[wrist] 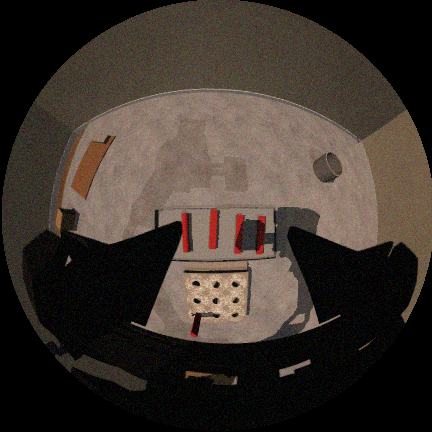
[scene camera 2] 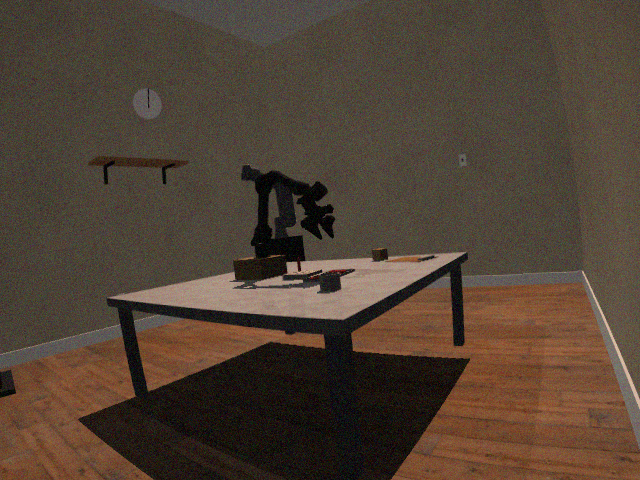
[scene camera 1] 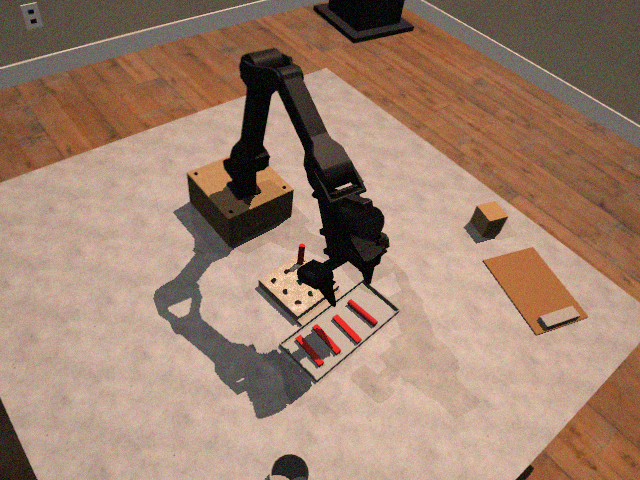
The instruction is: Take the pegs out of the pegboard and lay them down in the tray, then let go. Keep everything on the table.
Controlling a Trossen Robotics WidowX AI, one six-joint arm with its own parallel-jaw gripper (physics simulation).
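Places are measured from the arm's base along level axes (x ahead, y left, z up), in centimetres.
Where they show: gripper, between the fingertips: (wrist: 236, 229) (scene camera 2: 327, 238) (scene camera 1: 351, 294); arm's base, origin of its link: (wrist: 199, 380) (scene camera 2: 262, 257) (scene camera 1: 243, 188).
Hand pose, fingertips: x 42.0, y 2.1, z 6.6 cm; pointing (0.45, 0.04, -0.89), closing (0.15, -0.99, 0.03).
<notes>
Each offset is from my fingertips to the centre of the thing. "spot": to the spot under its first point.
One red peg @(dx -20.7, dy +1.9, dz -11.8 cm) (scene camera 1: 300, 254) (scene camera 2: 298, 264) (wrist: 196, 325) stands upright in a corner hole of the speckled pegboard @(dx -14.9, dy -1.1, dz -15.2 cm) (scene camera 1: 296, 292) (wrist: 206, 292), on the side toward the arm's base. The other holes that show are empty. Several red pegs lie apart, roughly parallel, in the shallow dark-rimmed tray @(dx -2.1, dy +1.7, dz -17.7 cm) (scene camera 1: 382, 310) (wrist: 200, 225): one peg @(dx -0.3, dy -7.7, dz -15.7 cm) (scene camera 1: 309, 350) (wrist: 261, 235), a second peg @(dx -1.0, dy -3.1, dz -15.7 cm) (scene camera 1: 326, 339) (wrist: 239, 234), a third peg @(dx -1.0, dy +2.3, dz -15.7 cm) (scene camera 1: 346, 328) (wrist: 213, 229) and another peg @(dx -2.8, dy +7.7, dz -15.4 cm) (scene camera 1: 362, 312) (wrist: 186, 232). My gripper (scene camera 1: 351, 293) (scene camera 2: 326, 237) (wrist: 236, 229) is open and empty, high above the pegboard and tray. Its arm hides part of the pegboard in scene camera 1.
A wooden base box (scene camera 1: 263, 222) (scene camera 2: 258, 268) carries the arm. A grey cup @(dx +20.5, dy -24.6, dz -13.6 cm) (scene camera 1: 289, 467) (scene camera 2: 329, 282) (wrist: 327, 167) stands beyond the tray. A wooden cube @(dx -10.2, dy +54.0, dz -13.3 cm) (scene camera 1: 488, 218) (scene camera 2: 379, 254) stands near an orange-brown board @(dx +11.4, dy +50.5, dz -15.6 cm) (scene camera 1: 532, 284) (wrist: 89, 170), which bears a pale block @(spot: dx +20.7, dy +48.4, dz -14.9 cm) (scene camera 1: 559, 316).
</notes>
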